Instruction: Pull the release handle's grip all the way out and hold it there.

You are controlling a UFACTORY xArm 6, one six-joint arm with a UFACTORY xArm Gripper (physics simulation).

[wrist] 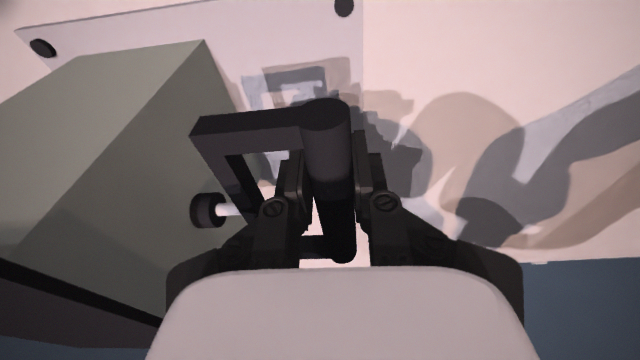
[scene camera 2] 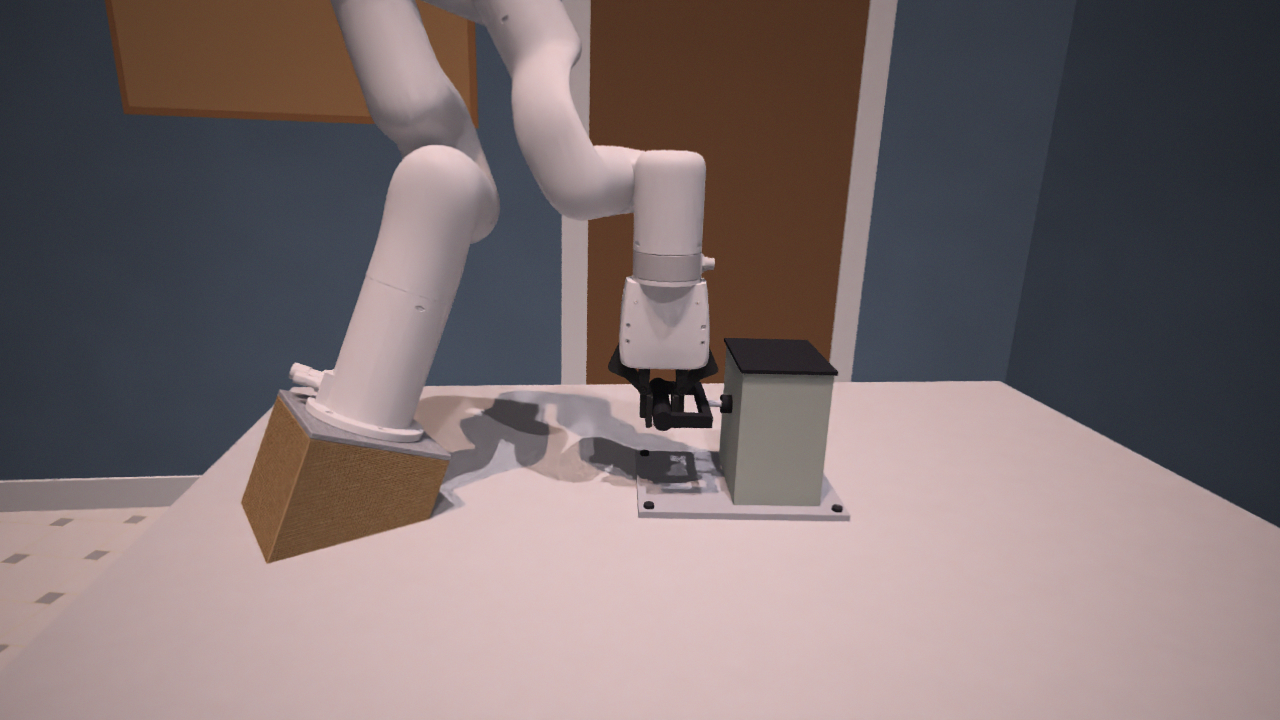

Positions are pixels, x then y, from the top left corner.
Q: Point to a base plate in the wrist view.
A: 266, 61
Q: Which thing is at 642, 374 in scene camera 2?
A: My gripper.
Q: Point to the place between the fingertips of my gripper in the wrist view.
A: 330, 152
